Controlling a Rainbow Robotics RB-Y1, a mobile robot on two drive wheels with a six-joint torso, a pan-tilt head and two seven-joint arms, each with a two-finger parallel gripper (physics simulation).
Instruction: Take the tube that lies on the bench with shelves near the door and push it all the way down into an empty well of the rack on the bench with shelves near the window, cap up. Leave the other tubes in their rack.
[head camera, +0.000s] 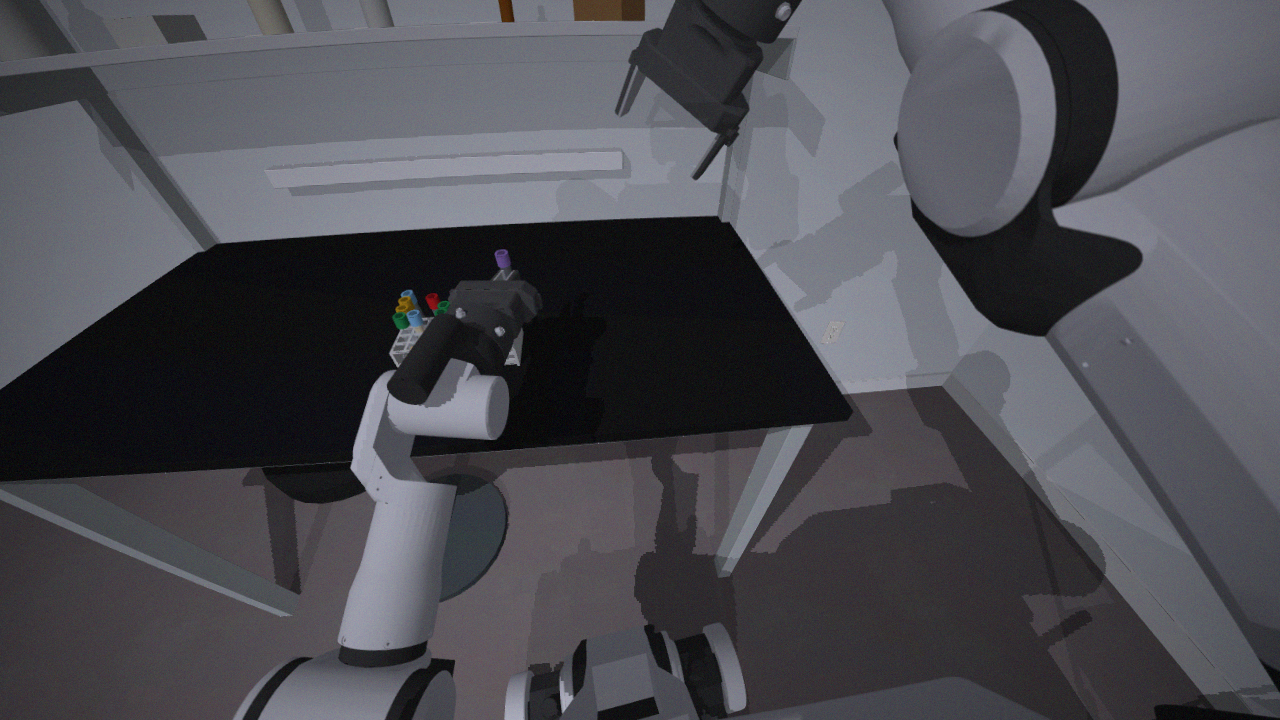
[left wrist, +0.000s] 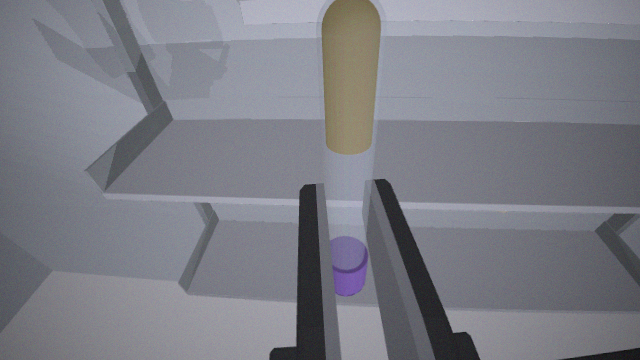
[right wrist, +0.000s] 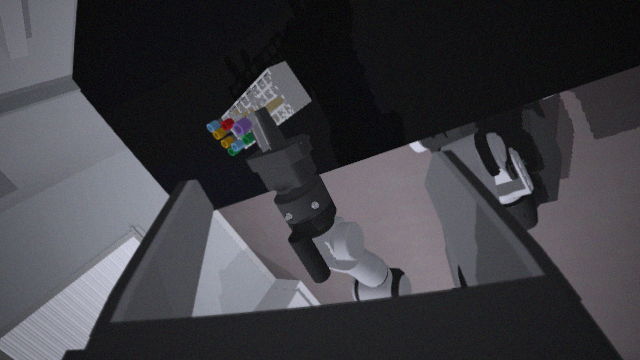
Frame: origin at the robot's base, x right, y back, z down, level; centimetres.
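Seen in the pictures: left gripper, fingertip midpoint: (head camera: 509, 275) (left wrist: 344, 198) (right wrist: 254, 111); right gripper, fingertip midpoint: (head camera: 658, 144) (right wrist: 316, 181).
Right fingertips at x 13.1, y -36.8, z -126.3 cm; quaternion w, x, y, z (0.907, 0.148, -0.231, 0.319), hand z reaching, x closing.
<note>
Pixels of each thing's top centre, then the offset from my right fingertips to it. Level surfaces: height alone.
- purple-capped tube at its top centre: (left wrist: 343, 272) (right wrist: 236, 127) (head camera: 501, 251) dz +14.7, dx -20.9, dy -7.4 cm
- white rack at its top centre: (head camera: 456, 329) (right wrist: 254, 114) dz +29.2, dx -32.1, dy -9.8 cm
- black bench top at its surface level: dz +34.9 cm
My left gripper (head camera: 510, 276) (left wrist: 344, 198) (right wrist: 254, 111) is shut on the purple-capped tube (head camera: 502, 258) (left wrist: 348, 100) (right wrist: 242, 126), gripping its clear part between the cap and the yellow contents. The tube's cap points up in the head view. The white rack (head camera: 394, 354) (right wrist: 293, 88) is on the black bench, partly hidden behind my left gripper and arm. Its tubes, one with a red cap (head camera: 432, 300) (right wrist: 227, 124), others blue, green and orange, are clustered at one end. Where the held tube's lower end lies relative to the wells is hidden. My right gripper (head camera: 657, 144) is open and empty, high above the bench.
The black bench top (head camera: 626, 268) extends around the rack. A shelf (head camera: 358, 46) with several objects runs above its back, and a wall stands at the right. A round stool (head camera: 474, 537) is partly under the front edge. Shelves (left wrist: 225, 160) show behind the tube in the left wrist view.
</note>
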